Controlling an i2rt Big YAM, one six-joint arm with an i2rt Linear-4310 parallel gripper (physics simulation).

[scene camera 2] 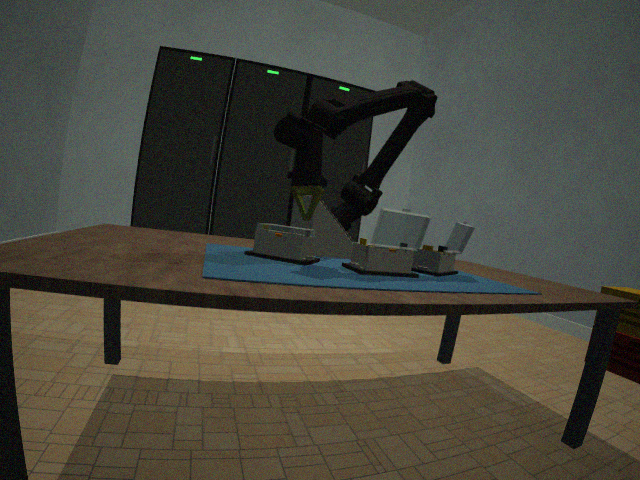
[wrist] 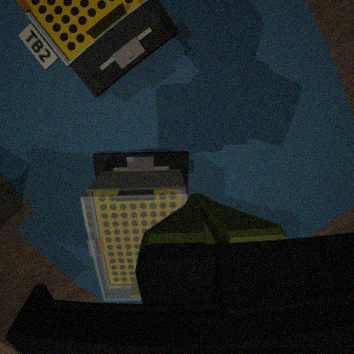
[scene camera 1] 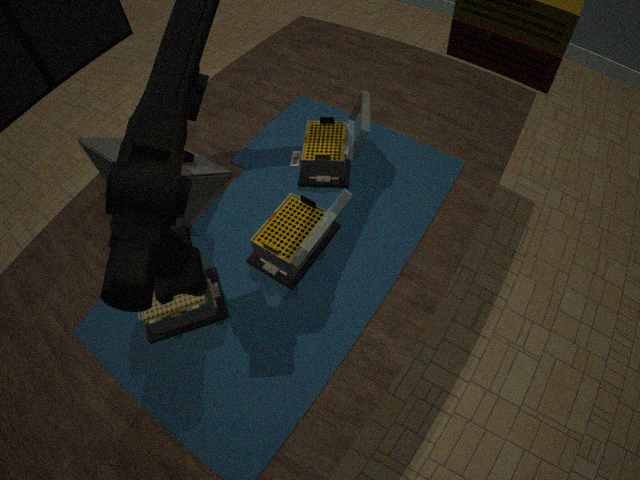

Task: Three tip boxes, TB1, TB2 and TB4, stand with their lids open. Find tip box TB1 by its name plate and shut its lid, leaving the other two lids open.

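Places are measured from the arm's base along level axes (x right, y back, z down), in millimetres.
Pixels of known places: gripper, between the fingertips: [scene camera 2: 306,220] [wrist: 195,201] [scene camera 1: 202,293]; arm's base, origin of its link: [scene camera 2: 331,226].
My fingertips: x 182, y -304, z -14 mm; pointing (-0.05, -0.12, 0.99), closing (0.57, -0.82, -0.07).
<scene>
Ahead of a thing's pixels: the offset from my fingertips to its top centre. "spot": to the spot under its first point. Level surfaces: height alone.
The near box {dz +21, dx +17, dy +84 mm} [scene camera 1: 180,315] [scene camera 2: 283,244] [wrist: 117,240] has its translucent lid {spot: dz +21, dx -9, dy +98 mm} [wrist: 93,245] down over the yellow rack; whether it is fully seated I cannot tell. No name plate of it is readable. The middle box {dz +24, dx -189, dy -27 mm} [scene camera 1: 286,232] [scene camera 2: 382,258] [wrist: 85,25] has the plate TB2 {spot: dz +96, dx -188, dy +40 mm} [wrist: 38,46] beside it; its lid {dz -55, dx -188, dy -93 mm} [scene camera 1: 323,227] [scene camera 2: 400,228] stands open. The far box {dz +32, dx -394, dy +48 mm} [scene camera 1: 324,144] [scene camera 2: 436,261] has an open lid {dz -55, dx -431, dy -22 mm} [scene camera 1: 364,111] [scene camera 2: 460,237] and an unreadable plate {spot: dz +96, dx -368, dy +97 mm} [scene camera 1: 295,158]. My gripper [scene camera 2: 307,218] [wrist: 195,201] is shut and empty, its tips close above the near box's lid.
The boxes stand on a blue mat {dz +98 mm} [scene camera 1: 248,428] [scene camera 2: 227,263] on a brown table {dz +101 mm} [scene camera 1: 403,62] [scene camera 2: 129,253]. The arm [scene camera 1: 149,170] [scene camera 2: 372,108] reaches over the near box and hides part of it in scene camera 1. Dark cabinets [scene camera 2: 180,144] stand behind.
</scene>
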